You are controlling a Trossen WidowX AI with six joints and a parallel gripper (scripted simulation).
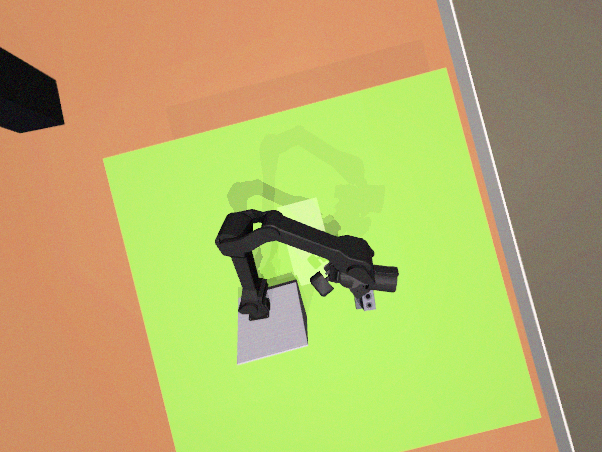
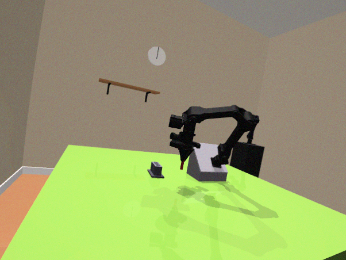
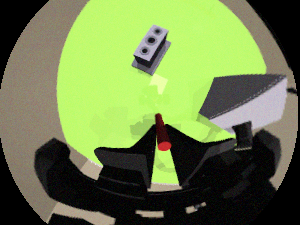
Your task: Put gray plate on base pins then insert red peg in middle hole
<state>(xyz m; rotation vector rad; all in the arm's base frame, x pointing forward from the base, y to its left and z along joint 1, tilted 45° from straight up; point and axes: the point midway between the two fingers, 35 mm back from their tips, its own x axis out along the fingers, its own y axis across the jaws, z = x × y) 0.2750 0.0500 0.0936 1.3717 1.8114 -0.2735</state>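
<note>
My gripper tip is 80 mm short of the gray plate, 140 mm to the left of it and 70 mm above it. From my gripper tip the other things lie so: dark base (80 mm ahead, 140 mm to the right, 110 mm below); then red peg (right at my gripper tip).
</note>
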